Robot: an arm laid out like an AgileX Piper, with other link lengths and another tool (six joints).
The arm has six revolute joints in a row. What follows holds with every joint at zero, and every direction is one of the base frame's.
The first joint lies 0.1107 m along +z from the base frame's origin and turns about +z.
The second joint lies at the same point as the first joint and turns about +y.
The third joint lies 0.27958 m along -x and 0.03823 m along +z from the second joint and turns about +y.
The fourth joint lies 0.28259 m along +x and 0.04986 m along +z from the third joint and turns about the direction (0.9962, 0, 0.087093).
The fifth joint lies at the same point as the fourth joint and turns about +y.
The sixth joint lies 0.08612 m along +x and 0.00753 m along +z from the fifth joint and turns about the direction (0.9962, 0, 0.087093).
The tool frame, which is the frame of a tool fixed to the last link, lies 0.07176 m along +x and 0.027 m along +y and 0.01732 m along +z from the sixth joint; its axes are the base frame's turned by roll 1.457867, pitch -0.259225 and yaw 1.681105 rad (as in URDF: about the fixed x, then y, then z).
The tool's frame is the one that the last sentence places.
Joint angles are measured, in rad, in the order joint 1, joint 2, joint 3, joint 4, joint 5, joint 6. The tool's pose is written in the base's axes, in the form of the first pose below.
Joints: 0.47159 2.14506 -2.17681 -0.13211 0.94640 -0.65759
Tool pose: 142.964 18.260 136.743 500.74 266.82 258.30
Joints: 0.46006 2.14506 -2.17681 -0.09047 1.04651 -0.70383
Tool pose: 148.464 15.394 139.353 489.35 258.90 248.54
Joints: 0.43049 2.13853 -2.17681 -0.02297 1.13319 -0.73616
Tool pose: 151.657 10.903 140.102 480.54 247.05 245.76
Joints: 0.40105 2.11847 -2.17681 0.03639 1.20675 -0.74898
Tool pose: 153.107 6.872 139.759 471.48 235.55 252.59
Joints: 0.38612 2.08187 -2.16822 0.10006 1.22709 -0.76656
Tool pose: 151.223 4.359 140.253 462.25 233.58 269.40
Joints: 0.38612 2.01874 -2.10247 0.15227 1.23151 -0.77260
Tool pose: 150.214 1.751 141.042 444.59 234.78 280.76
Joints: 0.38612 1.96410 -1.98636 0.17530 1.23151 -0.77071
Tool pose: 152.653 -1.150 141.145 426.78 231.22 269.06
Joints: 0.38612 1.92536 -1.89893 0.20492 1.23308 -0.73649
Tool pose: 154.322 -4.871 139.463 412.46 230.40 259.94
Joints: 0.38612 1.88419 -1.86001 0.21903 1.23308 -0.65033
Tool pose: 153.933 -7.695 135.111 404.07 229.80 267.87
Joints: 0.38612 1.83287 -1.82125 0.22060 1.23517 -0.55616
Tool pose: 153.627 -9.942 130.355 394.69 226.67 279.24
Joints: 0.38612 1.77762 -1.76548 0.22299 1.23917 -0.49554
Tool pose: 154.138 -11.666 127.213 381.92 222.01 285.35
